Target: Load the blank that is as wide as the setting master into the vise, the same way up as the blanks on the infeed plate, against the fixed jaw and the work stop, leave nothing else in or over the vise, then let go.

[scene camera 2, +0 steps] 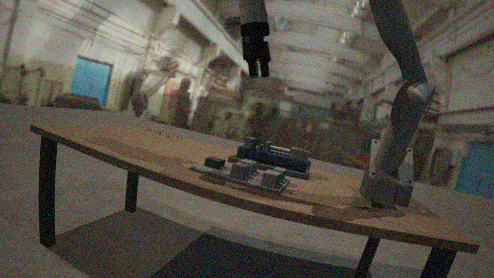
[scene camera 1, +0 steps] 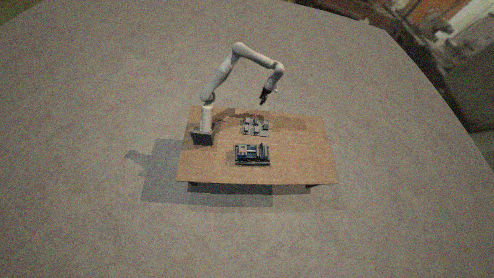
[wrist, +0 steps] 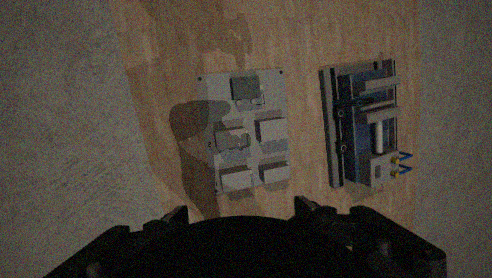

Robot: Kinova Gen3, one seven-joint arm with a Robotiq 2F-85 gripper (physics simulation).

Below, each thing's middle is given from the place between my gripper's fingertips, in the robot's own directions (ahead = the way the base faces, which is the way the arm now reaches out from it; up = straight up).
Now: the grey infeed plate (wrist: 217, 109) 90 mm to the right of my hand and 270 mm below it.
